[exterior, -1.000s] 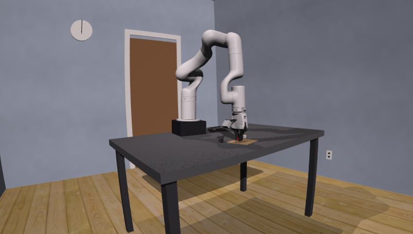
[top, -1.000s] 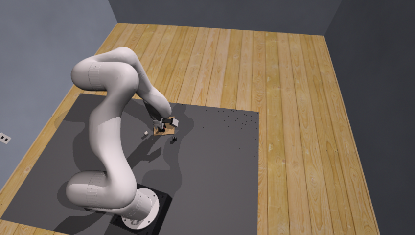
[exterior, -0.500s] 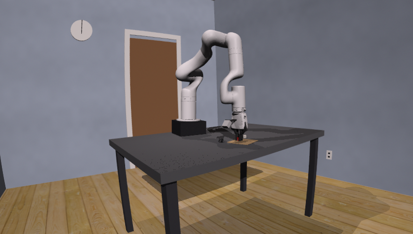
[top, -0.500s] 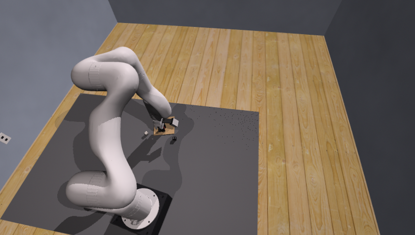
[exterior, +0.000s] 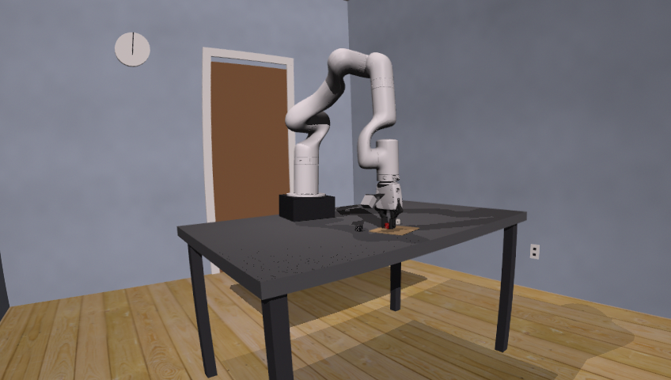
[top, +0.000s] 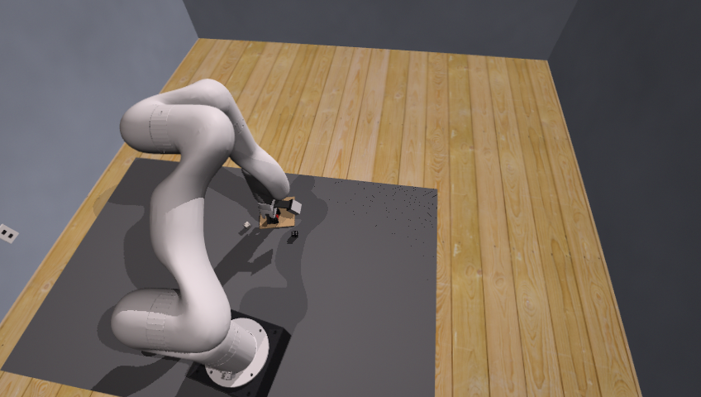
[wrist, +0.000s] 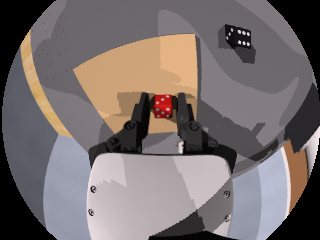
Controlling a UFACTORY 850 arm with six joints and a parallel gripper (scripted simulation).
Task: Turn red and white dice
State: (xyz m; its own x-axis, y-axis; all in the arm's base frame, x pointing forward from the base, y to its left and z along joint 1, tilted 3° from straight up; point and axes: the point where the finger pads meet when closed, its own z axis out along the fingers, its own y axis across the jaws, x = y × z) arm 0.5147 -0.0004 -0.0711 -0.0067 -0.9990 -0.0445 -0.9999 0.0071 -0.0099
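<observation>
Right now my hand is 10 mm above the red die. Also, from my hand: tan mat (30 mm ahead, 20 mm below); then white die (40 mm behind, 110 mm to the left, 20 mm below); then black die (70 mm behind, 90 mm to the right, 20 mm below).
</observation>
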